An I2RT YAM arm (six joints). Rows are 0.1 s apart.
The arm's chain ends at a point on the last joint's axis. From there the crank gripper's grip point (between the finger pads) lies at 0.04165 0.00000 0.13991 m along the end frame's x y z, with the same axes.
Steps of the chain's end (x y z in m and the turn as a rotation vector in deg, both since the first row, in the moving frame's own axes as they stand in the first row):
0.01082, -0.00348, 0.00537, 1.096, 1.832, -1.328
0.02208, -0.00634, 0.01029, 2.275, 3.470, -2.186
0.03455, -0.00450, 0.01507, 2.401, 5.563, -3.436
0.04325, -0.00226, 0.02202, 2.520, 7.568, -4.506
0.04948, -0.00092, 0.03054, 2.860, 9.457, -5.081
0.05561, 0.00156, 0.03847, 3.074, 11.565, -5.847
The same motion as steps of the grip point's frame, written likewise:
0.01523, -0.00716, 0.00393, 1.096, 1.832, -1.328
0.03033, -0.01359, 0.00737, 2.275, 3.470, -2.186
0.04765, -0.01316, 0.01020, 2.401, 5.563, -3.436
0.06092, -0.01225, 0.01512, 2.520, 7.568, -4.506
0.07139, -0.01238, 0.02154, 2.860, 9.457, -5.081
0.08215, -0.01130, 0.02699, 3.074, 11.565, -5.847

